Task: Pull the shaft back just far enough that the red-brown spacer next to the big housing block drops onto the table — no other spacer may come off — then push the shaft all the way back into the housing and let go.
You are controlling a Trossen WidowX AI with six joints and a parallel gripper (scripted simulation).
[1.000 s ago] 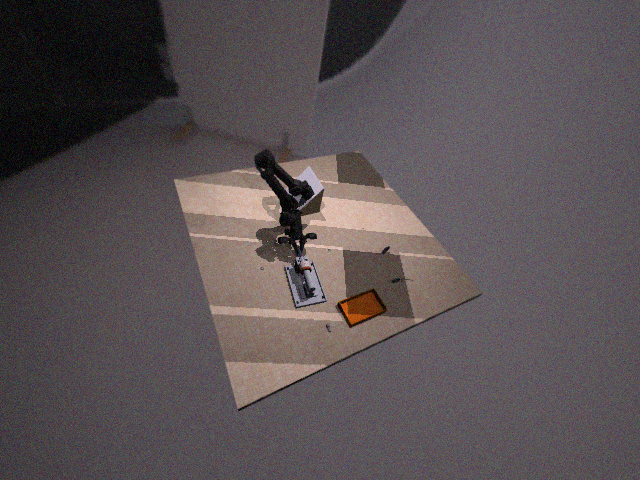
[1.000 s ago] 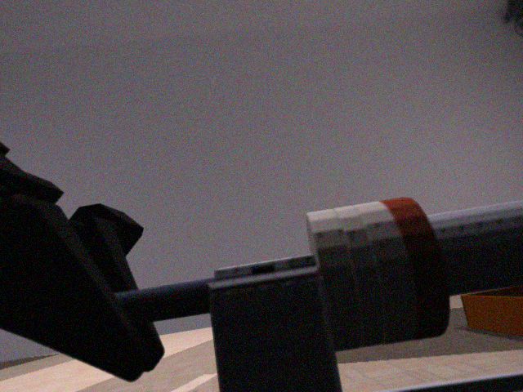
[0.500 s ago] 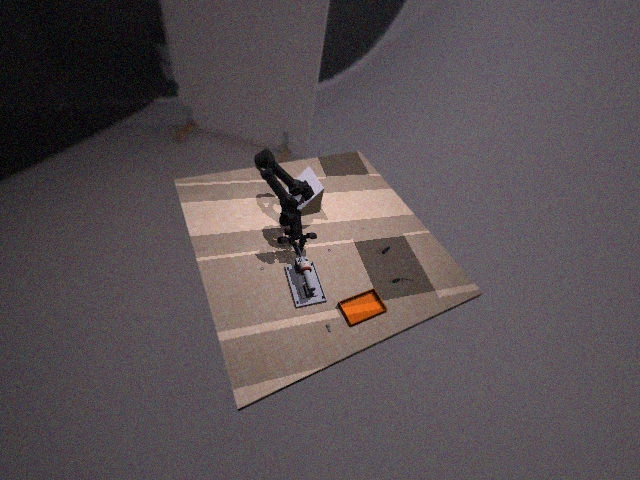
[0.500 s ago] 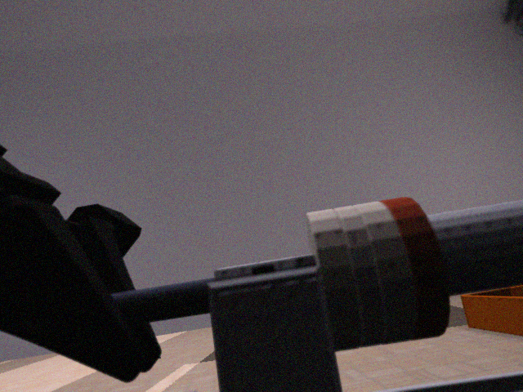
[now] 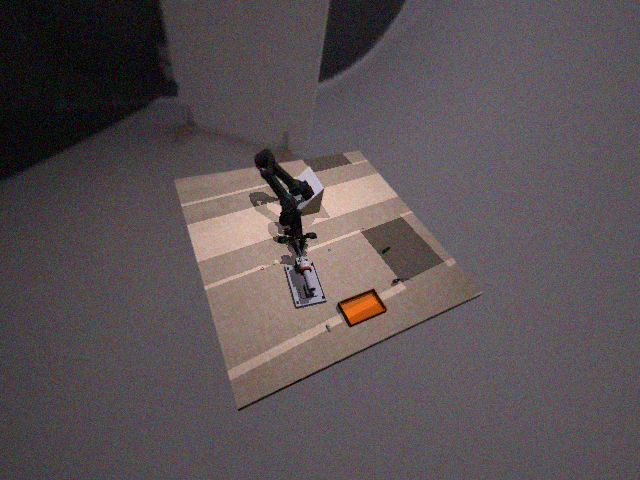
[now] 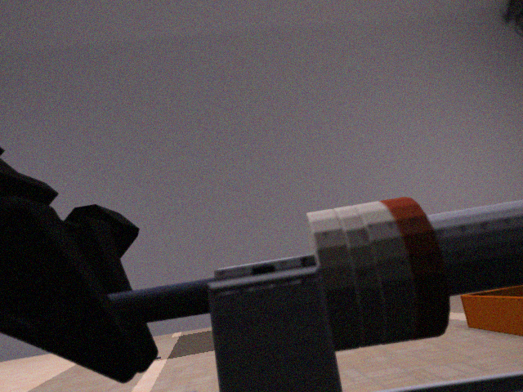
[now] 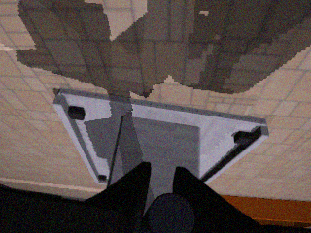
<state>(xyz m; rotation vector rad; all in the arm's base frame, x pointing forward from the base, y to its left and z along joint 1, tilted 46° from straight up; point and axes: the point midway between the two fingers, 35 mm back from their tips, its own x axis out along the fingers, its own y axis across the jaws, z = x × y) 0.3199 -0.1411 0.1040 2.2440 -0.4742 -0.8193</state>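
Now: gripper tip 5 cm short of the blue-grey shaft and 2 cm below it. Also, from my gripper tip: orange tray: 34 cm ahead, 19 cm to the left, 5 cm below; then red-brown spacer: 11 cm ahead, 1 cm to the right, 2 cm above.
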